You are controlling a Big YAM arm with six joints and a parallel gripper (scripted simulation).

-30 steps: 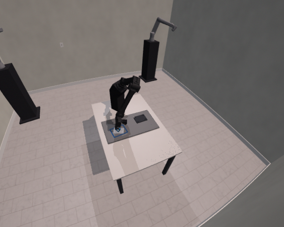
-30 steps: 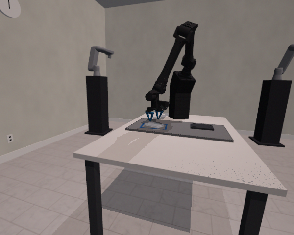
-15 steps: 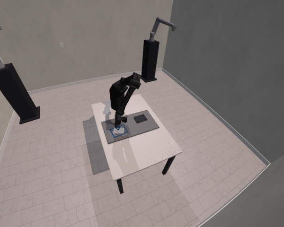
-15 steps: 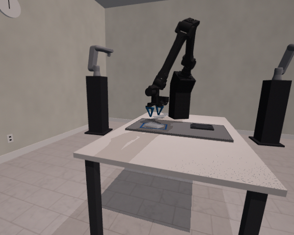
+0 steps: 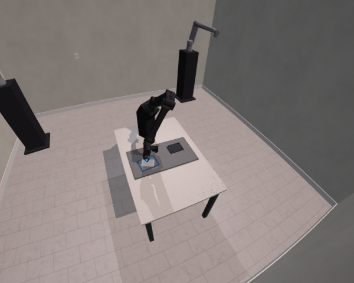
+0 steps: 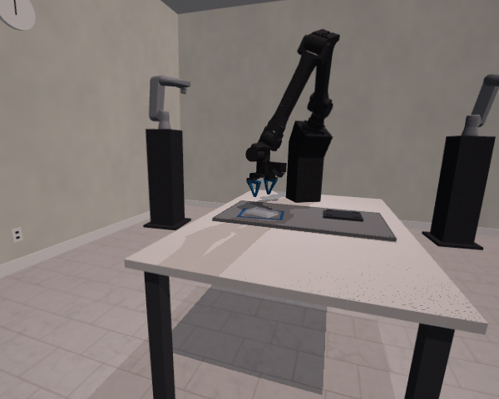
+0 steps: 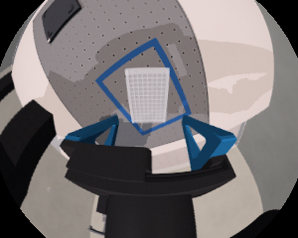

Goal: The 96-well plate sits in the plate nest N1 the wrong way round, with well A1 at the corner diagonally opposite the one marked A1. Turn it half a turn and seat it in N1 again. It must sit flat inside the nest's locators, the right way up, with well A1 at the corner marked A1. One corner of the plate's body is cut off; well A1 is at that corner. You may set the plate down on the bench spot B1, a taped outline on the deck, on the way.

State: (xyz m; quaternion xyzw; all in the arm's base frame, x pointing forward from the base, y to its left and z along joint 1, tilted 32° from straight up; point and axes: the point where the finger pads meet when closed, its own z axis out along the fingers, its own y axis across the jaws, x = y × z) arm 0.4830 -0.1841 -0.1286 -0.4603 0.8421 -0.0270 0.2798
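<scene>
My gripper is now 9 cm above the 96-well plate. Round my hand: dark plate nest N1: 7 cm behind, 36 cm to the left, 9 cm below.
</scene>
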